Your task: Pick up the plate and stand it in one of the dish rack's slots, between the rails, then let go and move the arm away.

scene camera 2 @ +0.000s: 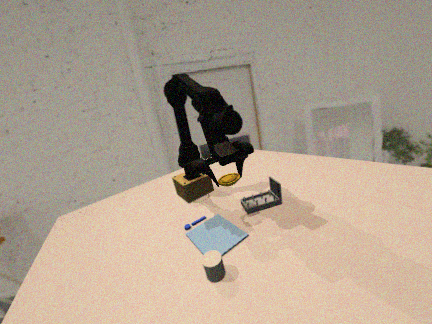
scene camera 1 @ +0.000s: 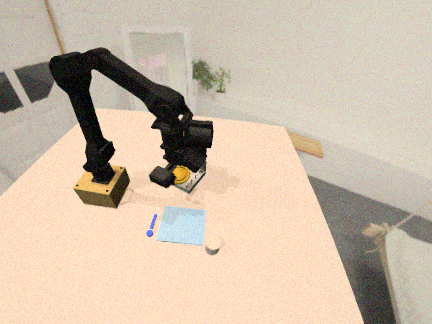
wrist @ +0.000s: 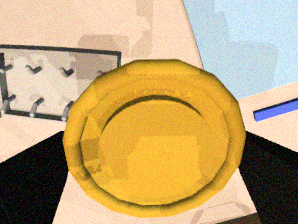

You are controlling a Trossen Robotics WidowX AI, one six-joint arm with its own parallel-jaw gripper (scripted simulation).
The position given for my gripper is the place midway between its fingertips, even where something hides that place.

Observation:
My gripper (scene camera 2: 229, 181) holds a yellow plate (wrist: 153, 133). Also in view: a light blue mat (scene camera 1: 183, 225).
My gripper also shows in scene camera 1 (scene camera 1: 179, 176) and in the wrist view (wrist: 154, 140). The light blue mat also shows in scene camera 2 (scene camera 2: 217, 233).

